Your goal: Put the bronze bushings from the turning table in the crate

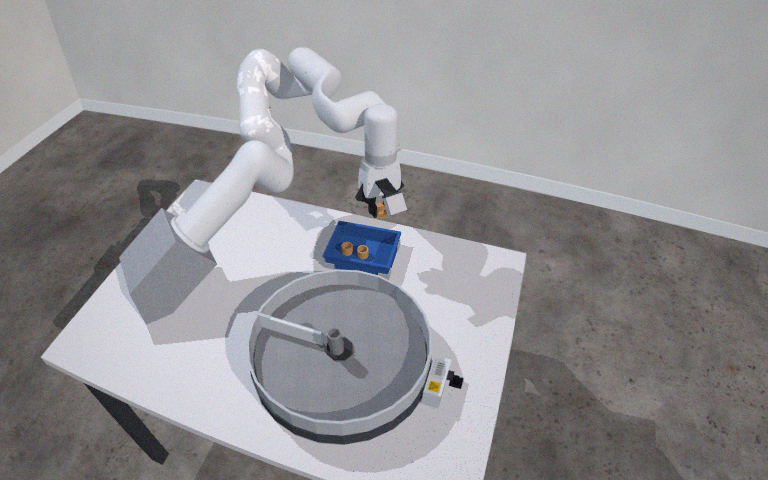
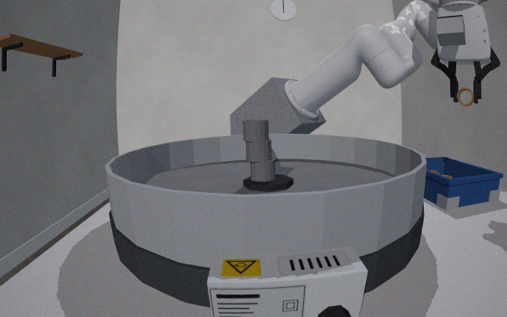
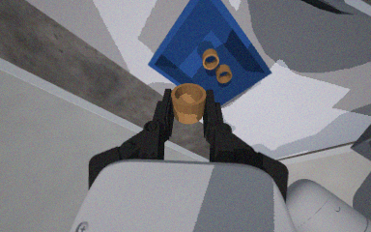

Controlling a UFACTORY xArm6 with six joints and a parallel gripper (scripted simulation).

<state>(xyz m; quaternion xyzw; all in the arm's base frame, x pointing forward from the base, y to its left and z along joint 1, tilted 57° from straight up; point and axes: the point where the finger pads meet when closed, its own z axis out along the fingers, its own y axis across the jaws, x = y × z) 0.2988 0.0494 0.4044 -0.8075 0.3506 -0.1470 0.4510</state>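
The blue crate lies 50 mm behind my hand, 20 mm to the right of it and 170 mm below it. Also, from my hand: turning table 100 mm ahead, 340 mm to the right, 140 mm below.
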